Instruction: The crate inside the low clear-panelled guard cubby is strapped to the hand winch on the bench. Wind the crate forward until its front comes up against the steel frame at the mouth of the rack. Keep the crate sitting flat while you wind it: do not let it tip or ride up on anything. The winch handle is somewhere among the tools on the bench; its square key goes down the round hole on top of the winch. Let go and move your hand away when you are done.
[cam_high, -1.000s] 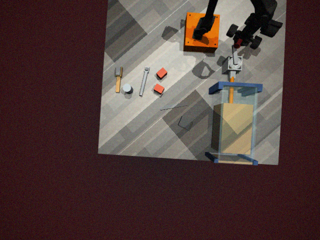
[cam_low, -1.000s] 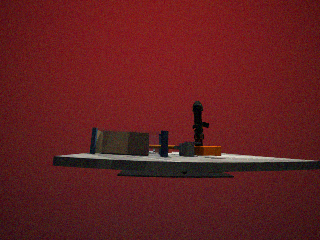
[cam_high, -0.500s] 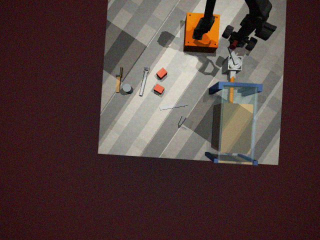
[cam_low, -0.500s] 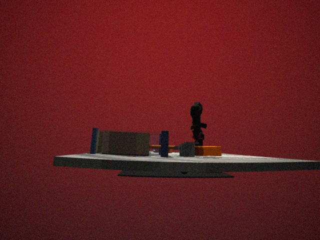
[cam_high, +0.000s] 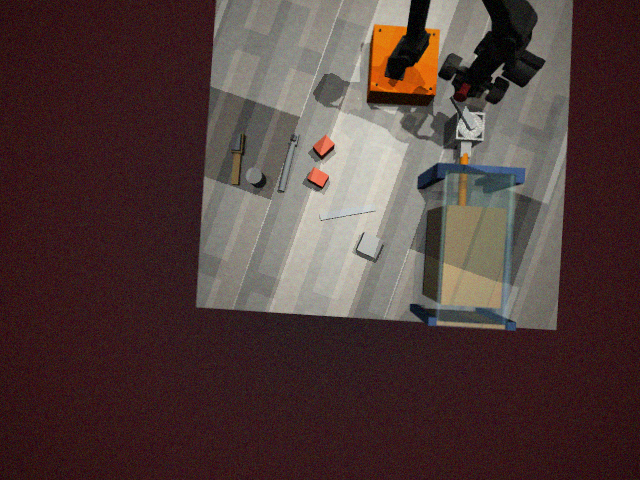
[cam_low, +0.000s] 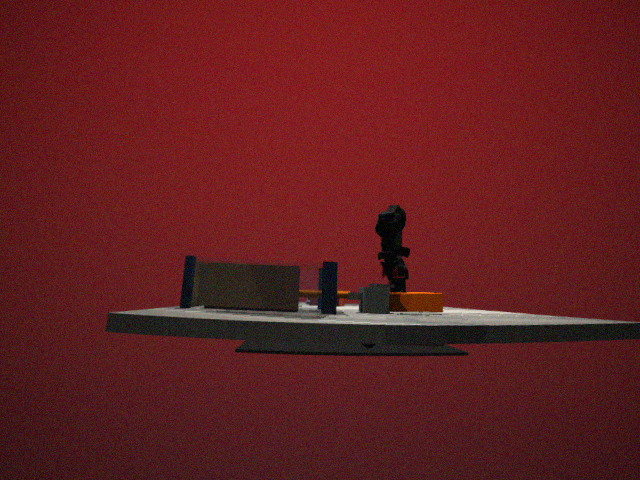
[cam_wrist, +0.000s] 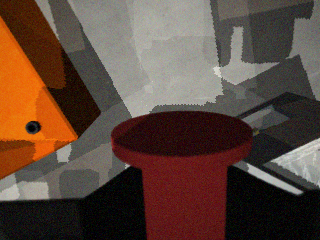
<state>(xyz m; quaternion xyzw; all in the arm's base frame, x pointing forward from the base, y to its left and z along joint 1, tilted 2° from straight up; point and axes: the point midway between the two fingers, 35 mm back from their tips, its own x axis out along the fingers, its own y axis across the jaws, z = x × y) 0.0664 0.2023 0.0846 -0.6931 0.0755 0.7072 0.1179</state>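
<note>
The grey crank handle lies 3 cm ahead of my gripper tip, 3 cm to the left of it and 1 cm below it. From my gripper tip the other things lie so: winch (6 cm ahead, 6 cm to the left, 9 cm below); then red knob (2 cm above); then blue frame (23 cm ahead, 10 cm to the left, 1 cm below).
</note>
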